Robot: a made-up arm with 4 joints. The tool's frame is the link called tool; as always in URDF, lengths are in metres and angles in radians. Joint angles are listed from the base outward. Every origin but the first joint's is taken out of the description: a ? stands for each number. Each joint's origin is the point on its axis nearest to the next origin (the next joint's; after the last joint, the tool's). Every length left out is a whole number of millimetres.
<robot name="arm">
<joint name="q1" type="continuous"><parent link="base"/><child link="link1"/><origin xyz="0.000 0.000 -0.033"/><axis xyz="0 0 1"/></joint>
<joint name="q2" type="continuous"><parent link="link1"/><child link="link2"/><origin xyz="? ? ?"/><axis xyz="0 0 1"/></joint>
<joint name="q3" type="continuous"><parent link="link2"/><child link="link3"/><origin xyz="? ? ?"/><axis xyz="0 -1 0"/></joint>
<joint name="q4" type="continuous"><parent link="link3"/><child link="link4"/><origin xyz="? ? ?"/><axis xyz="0 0 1"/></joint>
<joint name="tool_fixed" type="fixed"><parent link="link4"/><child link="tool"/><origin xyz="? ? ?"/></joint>
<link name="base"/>
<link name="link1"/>
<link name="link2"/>
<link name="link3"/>
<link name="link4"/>
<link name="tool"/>
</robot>
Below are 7 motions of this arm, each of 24 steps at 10 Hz.
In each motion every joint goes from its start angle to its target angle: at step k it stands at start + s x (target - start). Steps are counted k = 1, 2, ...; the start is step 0. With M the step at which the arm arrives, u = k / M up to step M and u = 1 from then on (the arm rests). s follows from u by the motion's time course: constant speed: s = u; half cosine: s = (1 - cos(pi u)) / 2; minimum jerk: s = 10 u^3 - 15 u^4 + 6 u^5.
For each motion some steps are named. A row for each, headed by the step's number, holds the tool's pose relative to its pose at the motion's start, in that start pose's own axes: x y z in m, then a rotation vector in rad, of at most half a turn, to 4 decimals.
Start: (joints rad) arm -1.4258 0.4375 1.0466 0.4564
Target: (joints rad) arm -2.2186 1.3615 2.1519 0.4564
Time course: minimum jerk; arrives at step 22
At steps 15, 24:
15: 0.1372 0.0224 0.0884 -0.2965 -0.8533 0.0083
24: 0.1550 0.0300 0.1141 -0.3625 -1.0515 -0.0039

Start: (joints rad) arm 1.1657 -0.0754 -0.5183 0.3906
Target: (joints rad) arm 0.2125 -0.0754 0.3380 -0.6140
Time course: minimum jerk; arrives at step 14
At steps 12, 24:
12: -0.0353 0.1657 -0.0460 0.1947 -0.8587 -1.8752
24: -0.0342 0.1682 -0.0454 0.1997 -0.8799 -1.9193

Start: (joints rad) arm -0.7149 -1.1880 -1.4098 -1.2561
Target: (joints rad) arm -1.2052 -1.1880 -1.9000 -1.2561
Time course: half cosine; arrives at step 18
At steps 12, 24:
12: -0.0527 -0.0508 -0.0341 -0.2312 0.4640 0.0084
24: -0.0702 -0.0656 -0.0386 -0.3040 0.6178 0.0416

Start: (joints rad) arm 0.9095 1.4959 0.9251 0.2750
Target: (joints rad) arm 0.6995 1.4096 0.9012 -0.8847
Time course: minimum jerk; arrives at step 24
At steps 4, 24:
4: -0.0048 0.0017 0.0013 -0.0079 0.0029 -0.0475
24: -0.0578 0.0895 0.0183 -0.2487 -0.0514 -1.3351

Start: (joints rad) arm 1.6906 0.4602 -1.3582 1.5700
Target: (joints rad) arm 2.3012 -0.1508 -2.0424 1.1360
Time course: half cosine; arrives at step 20
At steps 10, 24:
10: -0.0421 0.0767 -0.0289 0.3407 0.0372 -0.2149
24: -0.0751 0.1607 -0.0147 0.6732 0.1486 -0.4168

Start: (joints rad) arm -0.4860 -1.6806 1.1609 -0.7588
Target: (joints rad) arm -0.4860 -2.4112 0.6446 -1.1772
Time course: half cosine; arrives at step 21
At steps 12, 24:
12: -0.0286 -0.0707 0.0636 -0.4832 -0.0977 -0.4917
24: -0.0579 -0.0914 0.1043 -0.7520 -0.2028 -0.8549

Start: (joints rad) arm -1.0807 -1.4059 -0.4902 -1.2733
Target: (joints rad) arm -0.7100 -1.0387 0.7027 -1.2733
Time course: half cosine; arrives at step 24
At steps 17, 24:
17: -0.0390 0.1884 0.0747 0.8876 -0.2788 0.6163
24: -0.0787 0.2151 0.1027 1.1101 -0.2536 0.7773

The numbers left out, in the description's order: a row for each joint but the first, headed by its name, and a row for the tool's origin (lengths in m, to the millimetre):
q2: -0.069 -0.066 0.000
q3: 0.051 -0.105 0.000
q4: 0.086 0.000 -0.160
tool: -0.070 -0.082 0.000

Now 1 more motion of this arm.
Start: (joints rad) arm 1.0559 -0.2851 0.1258 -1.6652
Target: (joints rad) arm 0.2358 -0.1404 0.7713 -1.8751
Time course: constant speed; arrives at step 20
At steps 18, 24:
18: 0.0294 0.0196 0.0514 0.6058 -0.1406 -0.7464
24: 0.0349 0.0183 0.0613 0.6757 -0.1713 -0.8203

